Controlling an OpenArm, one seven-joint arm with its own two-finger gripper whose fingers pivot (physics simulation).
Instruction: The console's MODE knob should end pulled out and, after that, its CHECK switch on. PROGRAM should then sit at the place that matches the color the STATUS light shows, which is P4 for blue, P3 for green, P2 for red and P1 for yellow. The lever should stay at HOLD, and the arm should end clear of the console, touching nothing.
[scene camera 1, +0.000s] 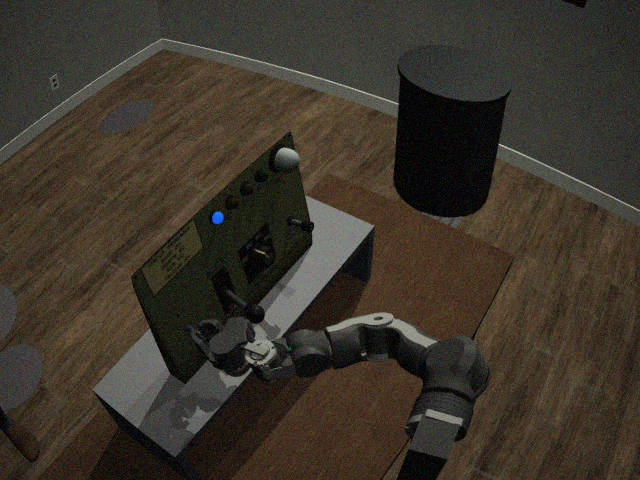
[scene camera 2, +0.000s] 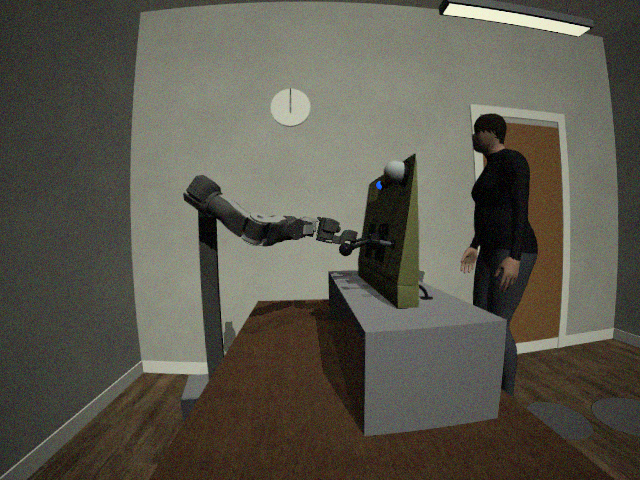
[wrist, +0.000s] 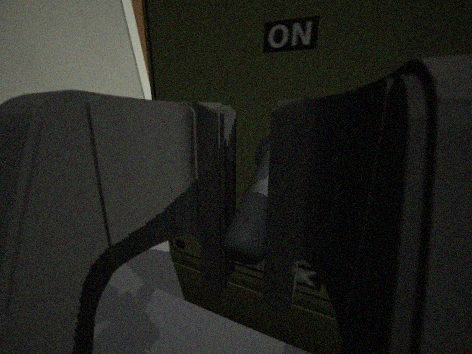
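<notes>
The gripper (scene camera 1: 194, 331) (scene camera 2: 357, 238) (wrist: 251, 195) is at the lower left of the console (scene camera 1: 168, 315) (scene camera 2: 407, 258) (wrist: 210, 55). Its fingers are closed around the CHECK switch (wrist: 246, 227), whose grey bat slants down and toward the camera, away from the ON label (wrist: 291, 34). The OFF label is hidden. A blue light (scene camera 1: 217, 217) (scene camera 2: 378, 184) is lit. A black knob on a stem (scene camera 1: 307, 225) stands out at the console's right. A ball-ended lever (scene camera 1: 254, 313) (scene camera 2: 345, 249) juts from a slot beside the gripper. A recessed control (scene camera 1: 261, 252) sits mid-panel; position labels are unreadable.
A large white dome (scene camera 1: 285, 159) (scene camera 2: 394, 170) is at the console's top right, beside several unlit lamps. The console stands on a grey block (scene camera 1: 336, 222) (scene camera 2: 434, 377). A person (scene camera 2: 501, 206) stands behind it. A dark cylinder (scene camera 1: 447, 149) stands farther off.
</notes>
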